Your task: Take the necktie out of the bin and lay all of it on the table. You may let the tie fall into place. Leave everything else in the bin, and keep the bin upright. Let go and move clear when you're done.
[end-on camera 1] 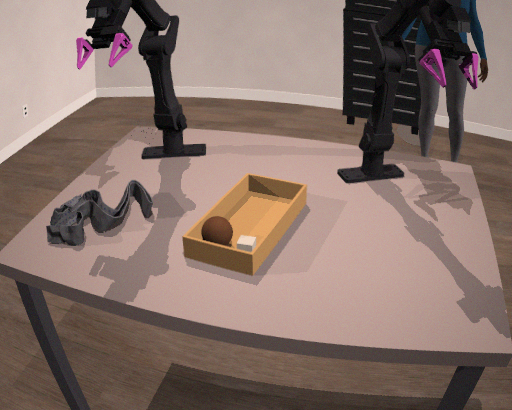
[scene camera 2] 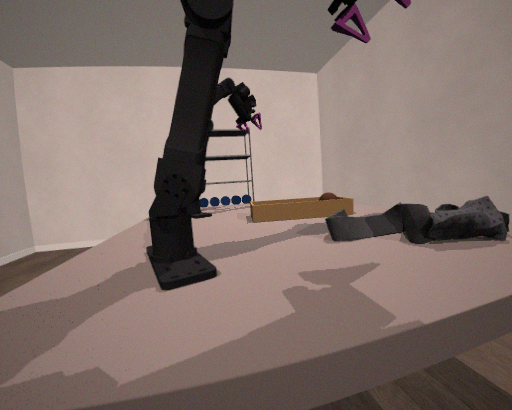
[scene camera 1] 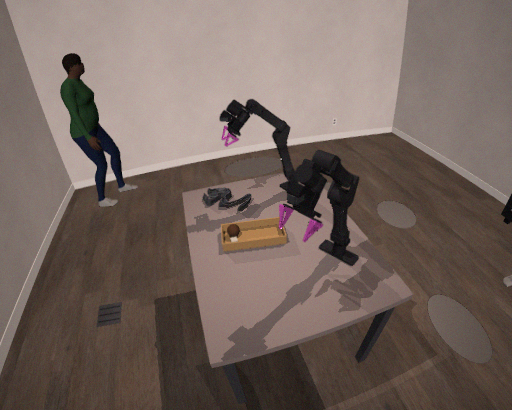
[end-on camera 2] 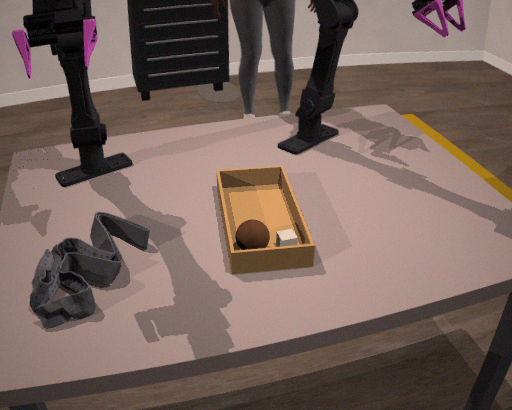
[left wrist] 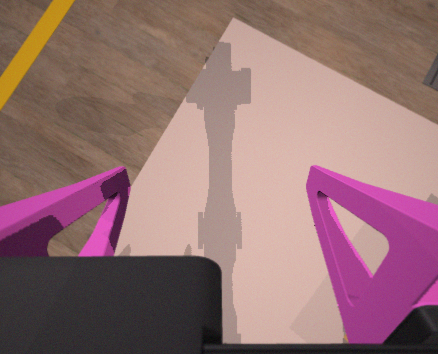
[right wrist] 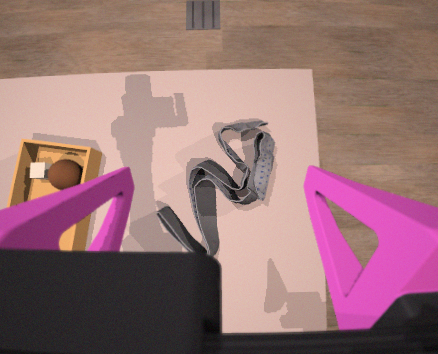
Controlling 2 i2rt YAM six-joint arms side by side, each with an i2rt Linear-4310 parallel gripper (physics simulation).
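Note:
A grey necktie [scene camera 1: 215,195] [scene camera 2: 455,222] [end-on camera 1: 70,222] [end-on camera 2: 102,270] [right wrist: 264,172] with blue dots lies in loose folds on the table [scene camera 1: 210,280] [end-on camera 1: 350,310], apart from the bin. The orange-tan bin [scene camera 1: 256,244] [scene camera 2: 300,210] [end-on camera 1: 220,256] [end-on camera 2: 272,261] stands upright. A brown ball [scene camera 1: 233,230] [end-on camera 1: 217,230] [end-on camera 2: 252,234] [right wrist: 65,174] and a white block [scene camera 1: 234,239] [end-on camera 1: 246,243] [end-on camera 2: 286,238] [right wrist: 37,170] are in it. My right gripper [scene camera 1: 230,137] [end-on camera 1: 95,66] [end-on camera 2: 58,72] [right wrist: 218,176] is open and empty, high above the table. My left gripper [scene camera 1: 293,234] [end-on camera 1: 460,87] [left wrist: 218,176] is open and empty, raised and away from the necktie.
The right arm's base [end-on camera 1: 174,151] [end-on camera 2: 94,170] and the left arm's base [end-on camera 1: 370,173] [end-on camera 2: 308,140] stand on the table. A person in green [scene camera 1: 82,110] stands beyond the table. A dark drawer cabinet [end-on camera 2: 178,45] stands behind the arms.

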